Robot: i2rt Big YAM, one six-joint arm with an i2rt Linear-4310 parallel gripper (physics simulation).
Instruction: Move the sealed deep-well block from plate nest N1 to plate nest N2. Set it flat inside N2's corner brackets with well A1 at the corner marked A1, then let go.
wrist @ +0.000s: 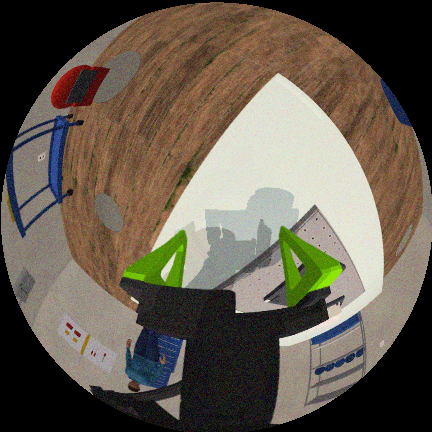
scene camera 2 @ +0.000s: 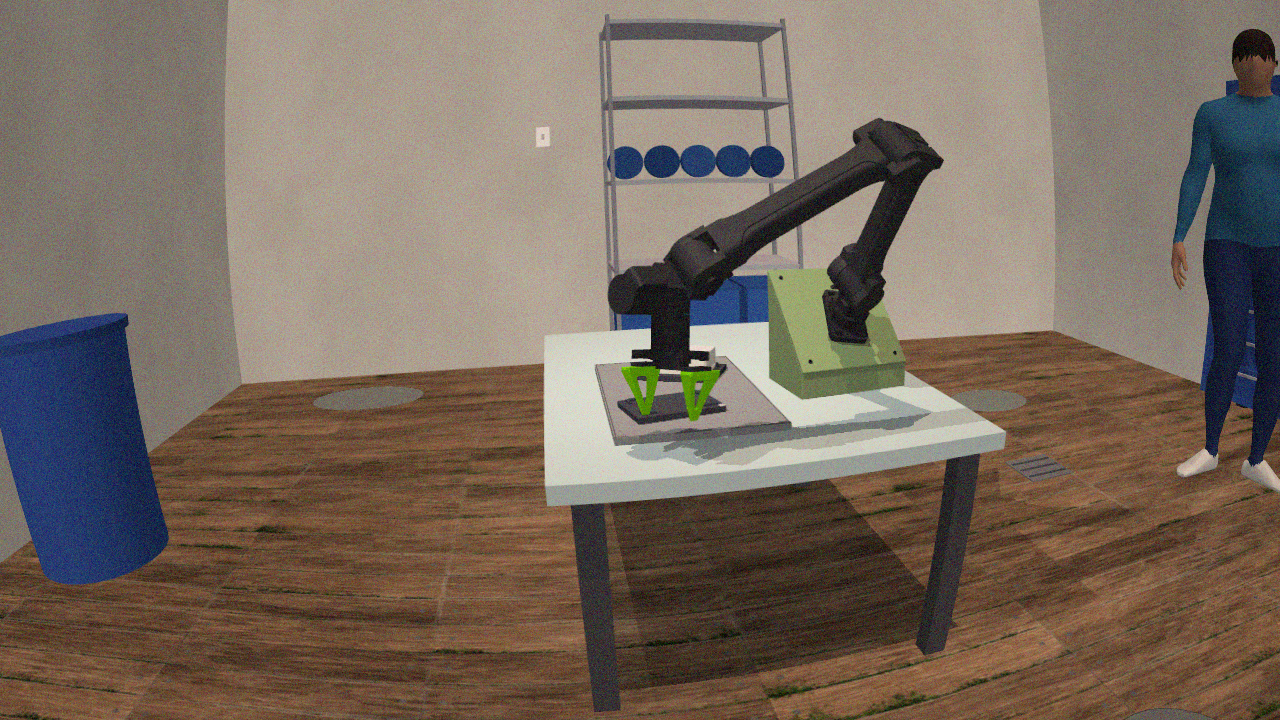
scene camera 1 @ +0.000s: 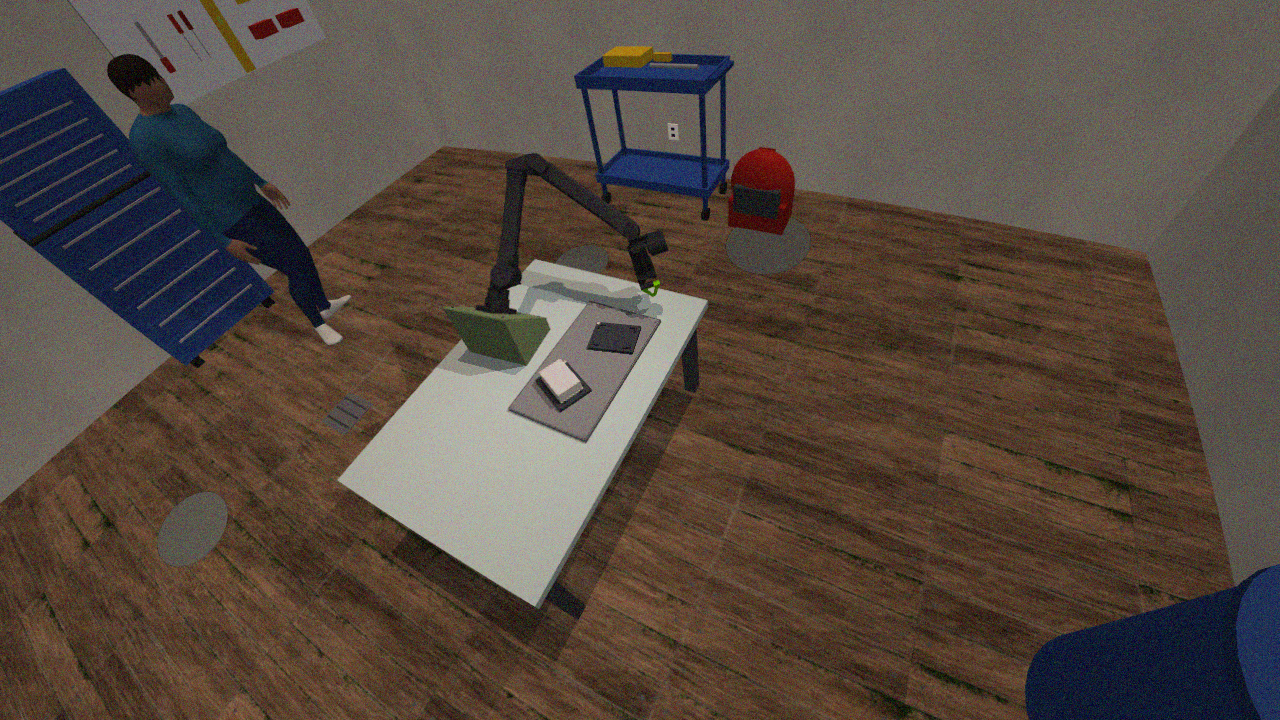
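Where they show: gripper, fingertip midpoint: [wrist: 232, 232] [scene camera 2: 669, 417] [scene camera 1: 650, 286]; arm's base, link origin: [scene camera 2: 844, 318] [scene camera 1: 496, 311].
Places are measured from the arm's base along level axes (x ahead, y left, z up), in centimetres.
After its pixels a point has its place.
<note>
The sealed deep-well block [scene camera 1: 561, 379] {z -7.0, x 34.4, y -11.6 cm} [scene camera 2: 707, 355] [wrist: 334, 310] {z -8.8, x 38.3, y -8.8 cm} is pale and sits on a dark nest plate [scene camera 1: 583, 391] {z -11.1, x 41.1, y -10.6 cm} on the grey board [scene camera 1: 583, 424] {z -12.3, x 47.1, y -20.4 cm} [scene camera 2: 751, 410] {z -12.3, x 24.5, y 17.9 cm} [wrist: 318, 223] {z -12.3, x 47.8, y 25.3 cm}. It is largely hidden behind the gripper in scene camera 2 and the wrist view. The other dark nest [scene camera 1: 614, 337] {z -11.1, x 38.7, y 13.1 cm} [scene camera 2: 669, 406] {z -11.1, x 38.8, y 15.5 cm} [wrist: 276, 296] {z -10.9, x 32.4, y 17.0 cm} holds no block. Nest labels and the A1 mark are too small to read. My gripper [scene camera 1: 652, 288] {z -6.6, x 41.3, y 36.5 cm} [scene camera 2: 669, 416] {z -6.6, x 41.3, y 36.5 cm} [wrist: 232, 232] {z -6.6, x 41.3, y 36.5 cm} is open and empty, with green fingers pointing down. It hangs above the board's end near the empty nest, apart from the block.
The arm stands on a green angled base [scene camera 1: 501, 335] {z 1.1, x 10.4, y -8.8 cm} [scene camera 2: 836, 358] {z -6.5, x 4.3, y 7.3 cm} on the pale table [scene camera 1: 447, 465] {z -13.6, x 15.1, y -50.2 cm} [scene camera 2: 572, 447] {z -13.6, x 56.1, y 27.3 cm} [wrist: 280, 130] {z -13.6, x 52.8, y 38.5 cm}, beside the board. A person [scene camera 1: 201, 170] [scene camera 2: 1239, 179] [wrist: 145, 365] stands away from the table. A blue cart [scene camera 1: 657, 82] and a blue bin [scene camera 2: 85, 447] stand on the floor.
</note>
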